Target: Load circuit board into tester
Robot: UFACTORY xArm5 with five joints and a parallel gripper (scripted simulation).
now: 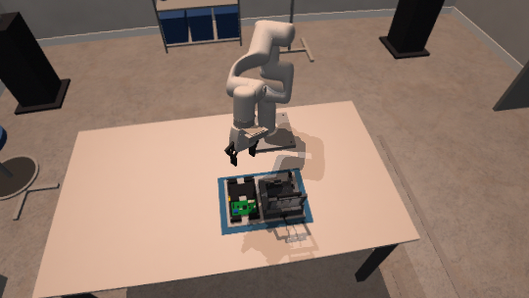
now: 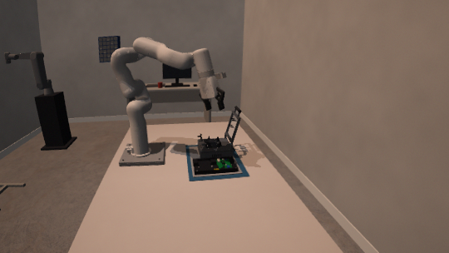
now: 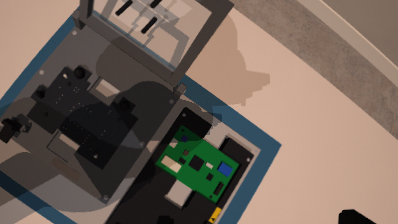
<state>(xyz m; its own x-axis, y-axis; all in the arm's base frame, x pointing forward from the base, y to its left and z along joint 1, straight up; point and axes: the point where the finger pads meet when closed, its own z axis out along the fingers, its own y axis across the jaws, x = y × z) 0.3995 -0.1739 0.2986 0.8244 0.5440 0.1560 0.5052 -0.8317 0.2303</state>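
Right now the green circuit board is 30 cm below my hand, 5 cm ahead of it and 2 cm to the right of it. Also, from my hand: lid (15 cm to the left, 14 cm below, 14 cm ahead); then black post (23 cm below, 21 cm to the left, 4 cm behind).
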